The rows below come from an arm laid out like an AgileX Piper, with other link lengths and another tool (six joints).
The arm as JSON. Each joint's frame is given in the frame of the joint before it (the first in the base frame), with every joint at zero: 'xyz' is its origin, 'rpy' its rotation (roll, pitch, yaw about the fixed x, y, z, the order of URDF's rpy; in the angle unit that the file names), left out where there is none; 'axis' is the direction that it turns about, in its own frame. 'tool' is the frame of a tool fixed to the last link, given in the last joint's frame.
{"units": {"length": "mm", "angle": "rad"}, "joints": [
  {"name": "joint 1", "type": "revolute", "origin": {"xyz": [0.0, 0.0, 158.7]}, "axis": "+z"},
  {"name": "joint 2", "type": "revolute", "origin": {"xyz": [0.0, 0.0, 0.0]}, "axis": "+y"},
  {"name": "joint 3", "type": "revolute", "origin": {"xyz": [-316.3, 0.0, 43.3]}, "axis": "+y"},
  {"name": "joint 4", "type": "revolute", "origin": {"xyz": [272.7, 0.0, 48.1]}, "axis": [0.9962, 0.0, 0.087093]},
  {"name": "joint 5", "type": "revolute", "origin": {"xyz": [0.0, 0.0, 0.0]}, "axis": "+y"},
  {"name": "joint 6", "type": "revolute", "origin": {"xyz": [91.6, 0.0, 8.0]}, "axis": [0.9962, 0.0, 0.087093]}
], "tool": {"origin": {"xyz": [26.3, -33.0, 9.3], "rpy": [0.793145, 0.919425, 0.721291]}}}
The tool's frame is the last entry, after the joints.
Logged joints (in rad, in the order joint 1, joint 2, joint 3, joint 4, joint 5, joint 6), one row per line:
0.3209 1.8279 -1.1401 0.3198 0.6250 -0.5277
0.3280 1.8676 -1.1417 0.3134 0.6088 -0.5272
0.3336 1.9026 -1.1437 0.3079 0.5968 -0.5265
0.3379 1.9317 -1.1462 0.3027 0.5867 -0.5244
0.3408 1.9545 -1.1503 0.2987 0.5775 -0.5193
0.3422 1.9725 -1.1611 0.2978 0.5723 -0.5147
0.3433 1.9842 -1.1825 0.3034 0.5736 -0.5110
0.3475 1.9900 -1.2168 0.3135 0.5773 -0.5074
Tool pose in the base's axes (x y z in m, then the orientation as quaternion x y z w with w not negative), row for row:
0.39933 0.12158 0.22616 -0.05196 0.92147 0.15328 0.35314
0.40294 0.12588 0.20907 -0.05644 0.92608 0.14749 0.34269
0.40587 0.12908 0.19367 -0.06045 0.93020 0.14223 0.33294
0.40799 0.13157 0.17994 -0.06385 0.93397 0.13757 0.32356
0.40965 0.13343 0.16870 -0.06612 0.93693 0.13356 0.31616
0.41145 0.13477 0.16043 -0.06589 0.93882 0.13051 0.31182
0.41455 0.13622 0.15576 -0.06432 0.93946 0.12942 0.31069
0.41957 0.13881 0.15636 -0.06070 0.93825 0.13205 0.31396
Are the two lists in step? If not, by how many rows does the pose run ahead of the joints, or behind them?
The pose runs 1 row behind the joints: the pose in row i belongs to the joints in row i - 1.
